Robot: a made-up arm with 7 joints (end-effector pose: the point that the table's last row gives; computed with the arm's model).
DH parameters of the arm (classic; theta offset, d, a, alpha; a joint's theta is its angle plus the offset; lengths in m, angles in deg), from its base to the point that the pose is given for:
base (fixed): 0 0.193 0 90
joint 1: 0 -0.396 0.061 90
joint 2: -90 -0.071 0.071 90
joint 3: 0 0.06 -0.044 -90
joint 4: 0 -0.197 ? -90
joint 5: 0 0.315 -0.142 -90
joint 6: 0 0.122 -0.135 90
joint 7: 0 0.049 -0.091 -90
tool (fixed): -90 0.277 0 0
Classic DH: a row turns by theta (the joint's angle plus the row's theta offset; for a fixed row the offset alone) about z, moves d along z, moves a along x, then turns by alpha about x.
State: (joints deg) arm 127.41 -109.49 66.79 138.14 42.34 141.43 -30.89
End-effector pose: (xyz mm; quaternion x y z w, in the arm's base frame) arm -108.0 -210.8 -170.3 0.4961 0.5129 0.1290 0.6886
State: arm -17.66 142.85 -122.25 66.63 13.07 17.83 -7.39
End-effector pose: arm -32.7 579.2 -518.3 0.4992 -0.6652 -0.5553 0.0035
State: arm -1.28 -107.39 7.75 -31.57 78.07 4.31 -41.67
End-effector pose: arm 5.1 840.7 408.8 0.0983 0.2455 0.9073 0.3269
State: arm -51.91 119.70 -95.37 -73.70 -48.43 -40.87 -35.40
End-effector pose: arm 42.5 829.1 678.8 -0.5573 -0.2486 -0.6793 0.4077
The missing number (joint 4, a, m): 0.048
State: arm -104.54 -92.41 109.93 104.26 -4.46 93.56 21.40
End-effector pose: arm 671.5 148.3 783.1 0.1072 0.1001 0.6238 0.7677
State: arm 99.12 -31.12 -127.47 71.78 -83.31 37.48 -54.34
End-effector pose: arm 237.8 577.2 675.8 -0.5279 -0.3246 0.5225 0.5856
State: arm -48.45 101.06 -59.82 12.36 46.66 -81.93 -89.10
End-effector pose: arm -300.3 119.0 331.8 0.3824 0.4915 -0.7271 0.2890
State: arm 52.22 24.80 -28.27 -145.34 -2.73 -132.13 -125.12
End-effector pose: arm -396.3 749.4 432.7 -0.6046 -0.2504 -0.4450 0.6113
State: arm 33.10 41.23 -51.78 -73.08 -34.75 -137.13 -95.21
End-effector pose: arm -290.9 201.1 745.8 0.1227 0.2726 -0.6605 0.6887
